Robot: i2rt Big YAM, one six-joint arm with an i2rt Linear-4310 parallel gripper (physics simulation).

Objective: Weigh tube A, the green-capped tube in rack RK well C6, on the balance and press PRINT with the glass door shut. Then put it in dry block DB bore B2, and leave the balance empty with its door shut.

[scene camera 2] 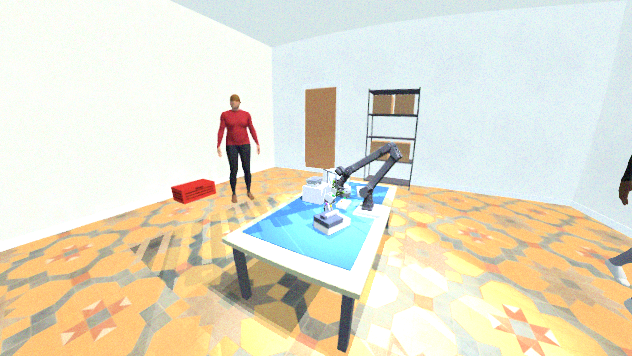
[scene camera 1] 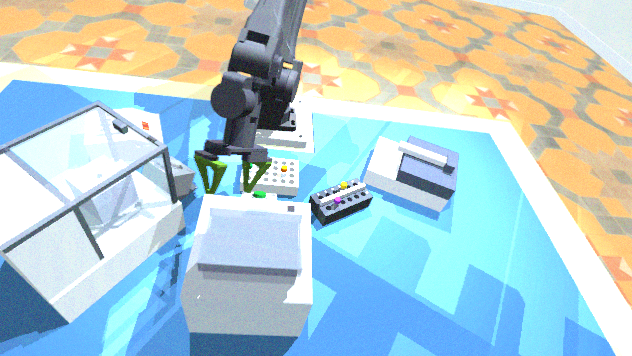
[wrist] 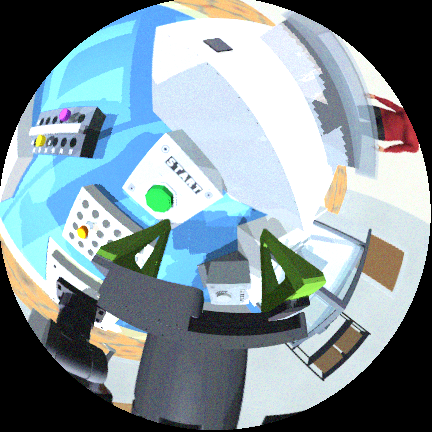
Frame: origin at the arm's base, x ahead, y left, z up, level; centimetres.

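Seen in the pictures: gripper, fingertip midpoint: [scene camera 2: 334,192] [scene camera 1: 229,194] [wrist: 214,228]; arm's base at its link origin: [scene camera 2: 367,207] [scene camera 1: 272,119] [wrist: 80,300].
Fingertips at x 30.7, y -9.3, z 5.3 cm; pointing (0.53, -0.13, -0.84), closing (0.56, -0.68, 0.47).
Pixels of each thing's top centre, then the offset from my fingertips to it. "spot": a spot on its surface instead.
- white rack at a spot on its surface: [wrist: 108,198] [scene camera 1: 281,195] spot: dx -6.7, dy +11.0, dz -7.6 cm
- green cap at its top centre: [scene camera 1: 249,163] dx -10.7, dy +3.7, dz -2.1 cm
- orange-capped tube at its top centre: [wrist: 80,233] [scene camera 1: 284,167] dx -10.1, dy +11.2, dz -2.1 cm
- black block at its top centre: [scene camera 1: 343,192] dx -4.1, dy +24.0, dz -2.8 cm
- START box with a green button, top centre: [wrist: 159,199] [scene camera 1: 259,192] dx -1.0, dy +5.8, dz -0.1 cm
- large white machine at its top centre: [scene camera 1: 257,199] [scene camera 2: 321,179] dx +10.2, dy +5.0, dz +11.4 cm
- small grey box with a dial, surface spot: [wrist: 226,293] spot: dx -7.5, dy -10.8, dz -0.8 cm
- grey-lidded device at its top centre: [scene camera 1: 420,149] [scene camera 2: 332,211] dx -13.6, dy +43.1, dz +2.6 cm
My gripper [scene camera 1: 228,192] [wrist: 214,228] is open and empty, fingers pointing down, above the table between the balance and rack. The white rack [scene camera 1: 280,189] [wrist: 108,198] is partly behind one finger in both close views. A green cap [scene camera 1: 251,165] shows at its far left corner beside that finger; its well cannot be read. An orange-capped tube [scene camera 1: 284,169] [wrist: 82,232] also stands in the rack. The glass-walled balance [scene camera 1: 145,241] [wrist: 345,250] is at the left; its door state is unclear. The black block [scene camera 1: 345,212] [wrist: 92,136], apparently the dry block, holds yellow- and magenta-capped tubes.
A START box with a green button [scene camera 1: 259,194] [wrist: 160,198] lies beside a large white machine [scene camera 1: 245,305] [wrist: 260,75]. A small grey box with a dial [wrist: 227,292] is near the balance. A white and grey-lidded device [scene camera 1: 382,172] [scene camera 2: 331,225] stands beyond the black block.
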